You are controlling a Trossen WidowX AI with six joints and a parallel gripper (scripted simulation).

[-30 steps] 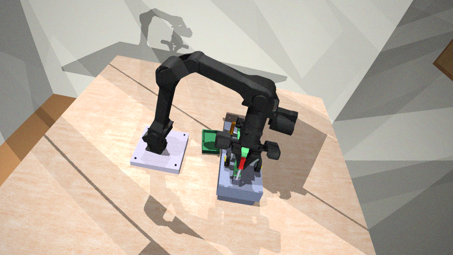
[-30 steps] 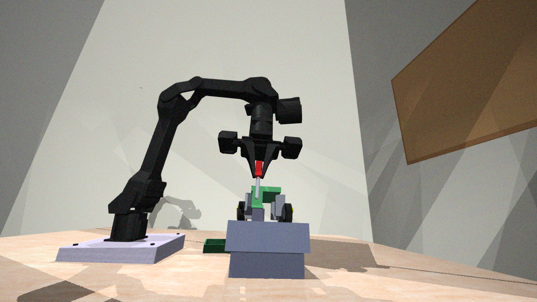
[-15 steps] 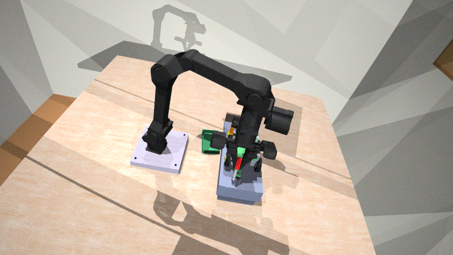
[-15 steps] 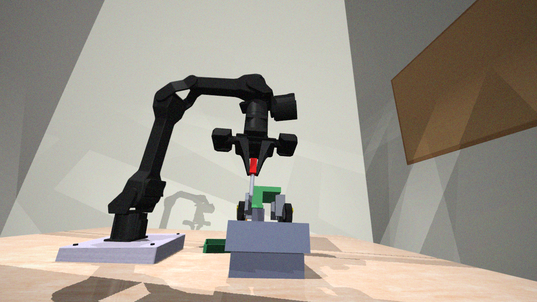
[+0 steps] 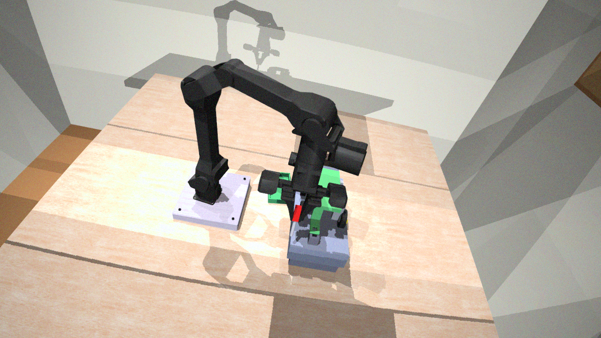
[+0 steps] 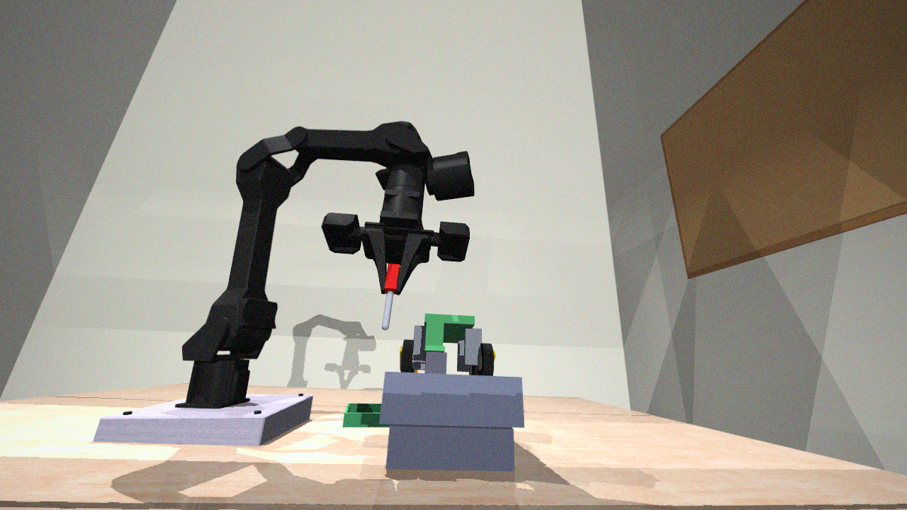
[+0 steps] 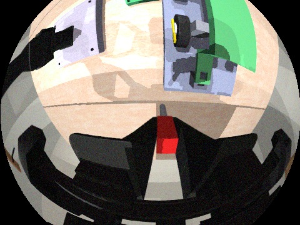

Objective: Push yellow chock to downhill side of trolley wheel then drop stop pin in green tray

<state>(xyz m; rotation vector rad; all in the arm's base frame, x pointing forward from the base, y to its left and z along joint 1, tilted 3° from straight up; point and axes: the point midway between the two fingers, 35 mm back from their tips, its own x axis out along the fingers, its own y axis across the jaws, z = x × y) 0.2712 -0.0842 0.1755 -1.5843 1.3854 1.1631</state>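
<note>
The green tray lies 80 mm behind my gripper tip, 230 mm to the left of it and 190 mm below it. The rest, counted from my gripper tip: grey ramp: 60 mm ahead, 150 mm to the left, 130 mm below; then red-headed stop pin: right at my gripper tip; then trolley: 50 mm ahead, 150 mm to the left, 70 mm below.
</note>
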